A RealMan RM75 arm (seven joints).
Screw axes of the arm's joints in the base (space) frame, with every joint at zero. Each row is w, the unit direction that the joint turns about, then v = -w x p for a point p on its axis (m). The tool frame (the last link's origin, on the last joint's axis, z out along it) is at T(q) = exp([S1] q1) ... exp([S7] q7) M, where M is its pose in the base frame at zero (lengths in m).
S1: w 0 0 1 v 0.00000 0.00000 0.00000
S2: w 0 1 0 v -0.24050 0.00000 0.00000
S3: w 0 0 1 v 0.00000 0.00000 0.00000
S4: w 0 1 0 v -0.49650 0.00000 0.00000
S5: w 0 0 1 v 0.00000 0.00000 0.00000
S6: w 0 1 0 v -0.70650 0.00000 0.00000
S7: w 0 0 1 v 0.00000 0.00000 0.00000
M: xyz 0.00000 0.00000 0.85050 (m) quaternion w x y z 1 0 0 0
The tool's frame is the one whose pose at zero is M.
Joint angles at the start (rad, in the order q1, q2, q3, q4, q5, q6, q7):
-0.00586 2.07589 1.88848 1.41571 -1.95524 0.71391 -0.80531
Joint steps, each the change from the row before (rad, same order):
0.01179 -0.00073 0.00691 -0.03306 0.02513 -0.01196 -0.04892
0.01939 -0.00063 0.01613 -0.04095 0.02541 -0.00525 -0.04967
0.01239 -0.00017 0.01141 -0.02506 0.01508 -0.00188 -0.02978
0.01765 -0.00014 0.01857 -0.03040 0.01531 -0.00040 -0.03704
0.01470 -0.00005 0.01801 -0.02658 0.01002 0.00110 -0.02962
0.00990 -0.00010 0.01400 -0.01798 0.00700 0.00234 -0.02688
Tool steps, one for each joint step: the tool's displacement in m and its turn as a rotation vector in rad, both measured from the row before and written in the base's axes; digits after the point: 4 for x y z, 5 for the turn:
0.0042 0.0021 -0.0017 0.00251 -0.01221 0.00715
0.0048 0.0032 -0.0013 0.00099 -0.00814 0.00496
0.0029 0.0020 -0.0007 0.00084 -0.00411 0.00262
0.0034 0.0029 0.0001 0.00241 -0.00745 0.00390
0.0035 0.0021 0.0002 0.00158 -0.00621 0.00041
0.0025 0.0013 0.0004 0.00030 -0.00913 0.00318

